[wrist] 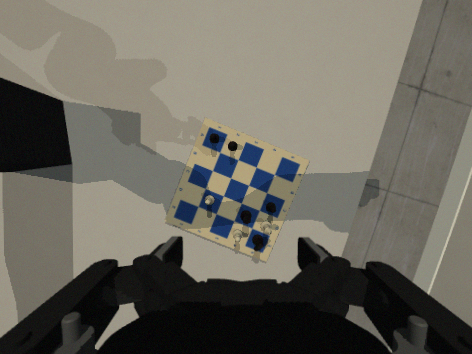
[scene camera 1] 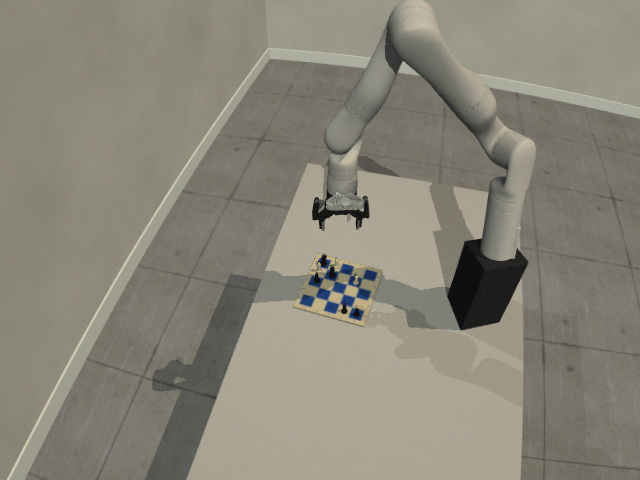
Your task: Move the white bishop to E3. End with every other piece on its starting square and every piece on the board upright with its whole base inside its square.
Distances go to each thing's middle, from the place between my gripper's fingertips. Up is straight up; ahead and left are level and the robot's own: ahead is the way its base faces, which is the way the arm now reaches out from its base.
Scene:
Right now my hand is 25 cm above the chessboard [scene camera 1: 326, 298], 1 cm to the right of it and 1 cm past it.

